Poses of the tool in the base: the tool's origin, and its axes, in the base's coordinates. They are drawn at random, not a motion.
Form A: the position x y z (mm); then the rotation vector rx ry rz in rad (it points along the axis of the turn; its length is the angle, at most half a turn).
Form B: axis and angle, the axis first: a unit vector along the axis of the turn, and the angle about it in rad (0 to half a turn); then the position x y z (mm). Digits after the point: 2 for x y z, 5 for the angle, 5 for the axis.
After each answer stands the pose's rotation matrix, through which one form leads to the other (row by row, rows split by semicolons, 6 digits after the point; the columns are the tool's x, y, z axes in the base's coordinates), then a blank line. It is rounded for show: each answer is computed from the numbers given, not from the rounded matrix.
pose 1, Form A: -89.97 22.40 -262.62 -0.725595 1.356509 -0.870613
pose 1, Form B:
-0.41049 0.76741 -0.49253 1.76765 -89.97 22.40 -262.62
0.005874 0.106393 0.994307; -0.859637 0.508518 -0.049334; -0.510872 -0.854453 0.094447

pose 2, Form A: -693.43 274.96 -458.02 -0.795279 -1.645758 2.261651
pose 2, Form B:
-0.27349 -0.56596 0.77775 2.90793 -693.43 274.96 -458.02
-0.825268 0.125273 -0.550672; 0.485439 -0.340918 -0.805061; -0.288587 -0.931709 0.220537

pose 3, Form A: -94.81 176.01 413.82 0.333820 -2.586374 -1.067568
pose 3, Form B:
0.11846 -0.91784 -0.37885 2.81788 -94.81 176.01 413.82
-0.920723 -0.091309 -0.379383; -0.332325 0.693054 0.639716; 0.204521 0.715079 -0.668455

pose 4, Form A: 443.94 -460.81 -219.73 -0.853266 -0.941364 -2.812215
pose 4, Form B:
-0.27650 -0.30505 -0.91131 3.08590 443.94 -460.81 -219.73
-0.845658 0.219293 0.486593; 0.117840 -0.812479 0.570957; 0.520553 0.540175 0.661238

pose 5, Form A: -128.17 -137.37 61.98 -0.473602 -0.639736 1.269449
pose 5, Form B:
-0.31608 -0.42696 0.84723 1.49835 -128.17 -137.37 61.98
0.165056 -0.719821 -0.674250; 0.970194 0.241480 -0.020298; 0.177429 -0.650803 0.738224

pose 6, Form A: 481.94 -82.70 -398.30 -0.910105 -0.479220 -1.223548
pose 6, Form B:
-0.56937 -0.29980 -0.76546 1.59844 481.94 -82.70 -398.30
0.305503 0.940589 0.148189; -0.589753 0.064726 0.804986; 0.747569 -0.333320 0.574489

